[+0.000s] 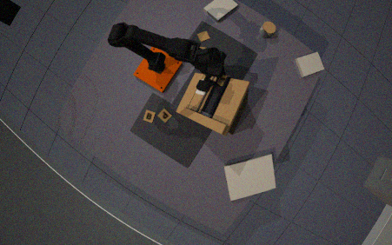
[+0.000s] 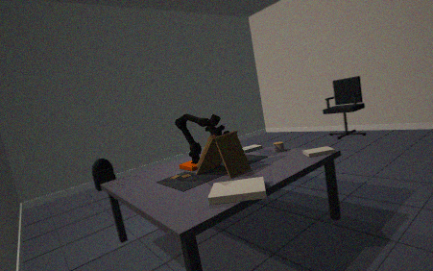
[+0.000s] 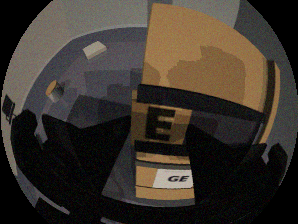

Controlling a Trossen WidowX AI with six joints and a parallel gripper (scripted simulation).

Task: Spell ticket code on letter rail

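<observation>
Right now the white ticket is 8 cm below my gripper tip, 6 cm behind it and 5 cm to the right of it. Also, from my gripper tip: small cup (46 cm to the left, 14 cm below, 11 cm ahead); then white slab (40 cm ahead, 36 cm to the right, 15 cm below); then dark mat (17 cm below, 14 cm behind, 7 cm to the right).
</observation>
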